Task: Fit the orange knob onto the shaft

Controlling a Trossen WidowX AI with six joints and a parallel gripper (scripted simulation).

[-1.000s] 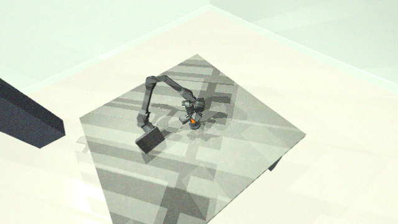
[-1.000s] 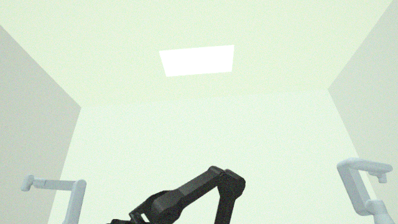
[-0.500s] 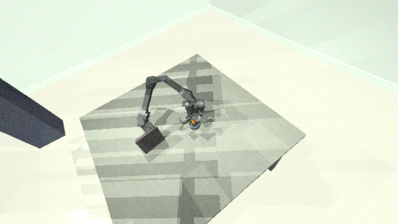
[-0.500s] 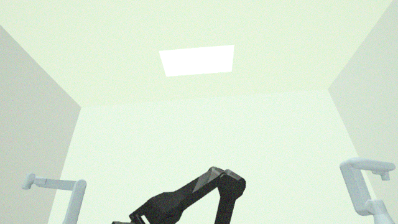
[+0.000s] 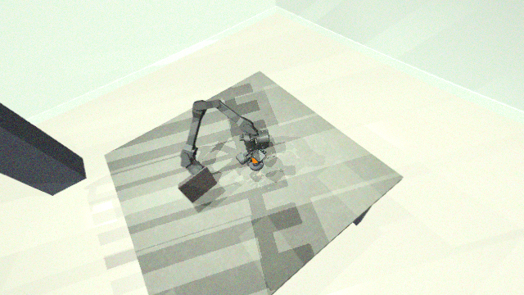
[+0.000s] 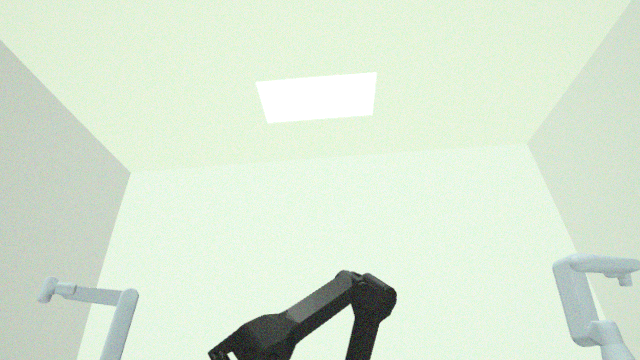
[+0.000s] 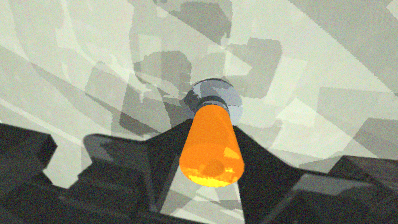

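Right now my gripper tip is 30 mm above the round pedestal. Also, from my gripper tip: orange knob: 20 mm above.
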